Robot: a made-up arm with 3 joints.
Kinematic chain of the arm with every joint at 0, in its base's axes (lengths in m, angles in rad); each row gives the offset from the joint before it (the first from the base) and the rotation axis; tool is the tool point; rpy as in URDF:
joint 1: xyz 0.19 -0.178 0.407 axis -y
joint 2: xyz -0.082 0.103 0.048 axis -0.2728 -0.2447 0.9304
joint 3: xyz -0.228 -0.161 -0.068 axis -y
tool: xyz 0.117 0 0.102 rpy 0.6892 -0.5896 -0.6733
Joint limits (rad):
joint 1: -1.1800..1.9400
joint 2: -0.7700..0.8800
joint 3: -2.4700..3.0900
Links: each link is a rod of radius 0.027 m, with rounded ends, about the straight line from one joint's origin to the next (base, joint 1, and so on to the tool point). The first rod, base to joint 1, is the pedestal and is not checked.
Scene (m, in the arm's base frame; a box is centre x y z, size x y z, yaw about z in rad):
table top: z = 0
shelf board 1: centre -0.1 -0.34 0.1 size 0.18 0.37 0.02 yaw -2
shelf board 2: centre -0.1 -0.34 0.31 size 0.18 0.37 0.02 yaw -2
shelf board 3: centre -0.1 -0.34 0.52 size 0.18 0.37 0.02 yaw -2
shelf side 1: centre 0.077 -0.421 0.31 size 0.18 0.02 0.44 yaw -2
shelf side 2: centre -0.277 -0.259 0.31 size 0.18 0.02 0.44 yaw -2
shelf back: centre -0.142 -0.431 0.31 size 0.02 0.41 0.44 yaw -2
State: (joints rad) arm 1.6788 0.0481 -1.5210
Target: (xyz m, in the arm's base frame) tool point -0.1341 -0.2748 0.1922
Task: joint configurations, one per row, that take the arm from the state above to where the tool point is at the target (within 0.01 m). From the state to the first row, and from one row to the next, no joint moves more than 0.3 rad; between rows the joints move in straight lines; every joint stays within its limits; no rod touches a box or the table.
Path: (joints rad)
1: 1.5968 0.0578 -1.2243
2: 1.5148 0.0676 -0.9275
3: 1.4329 0.0773 -0.6308
4: 1.3509 0.0870 -0.3340
5: 1.2689 0.0968 -0.0373
6: 1.1869 0.1065 0.2594
7: 1.1049 0.1162 0.5562
8: 1.0230 0.1260 0.8529
9: 0.9410 0.1357 1.1497
10: 0.8590 0.1454 1.4464

